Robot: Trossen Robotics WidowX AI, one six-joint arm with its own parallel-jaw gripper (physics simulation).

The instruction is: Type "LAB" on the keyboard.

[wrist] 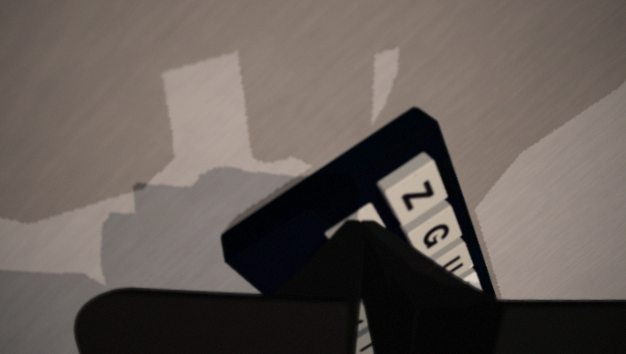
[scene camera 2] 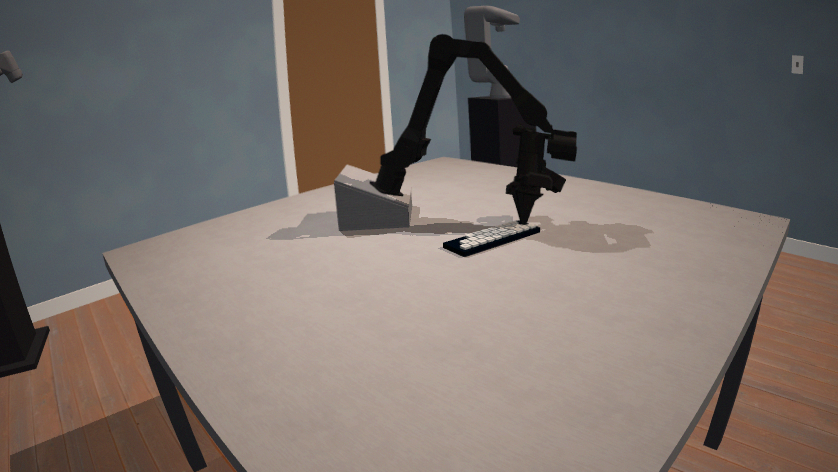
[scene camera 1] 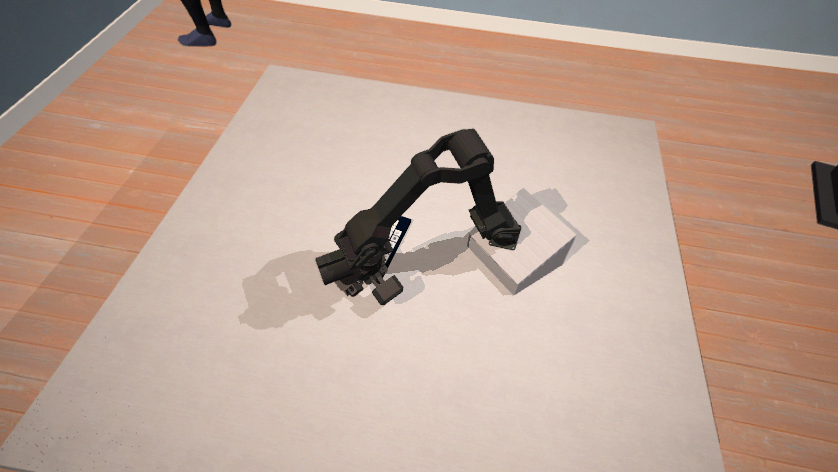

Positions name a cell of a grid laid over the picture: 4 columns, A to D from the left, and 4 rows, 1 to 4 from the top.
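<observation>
Dark blue keyboard (wrist: B3). My gripper (scene camera 2: C2), also wrist view (wrist: C3), scene camera 1 (scene camera 1: B3).
</observation>
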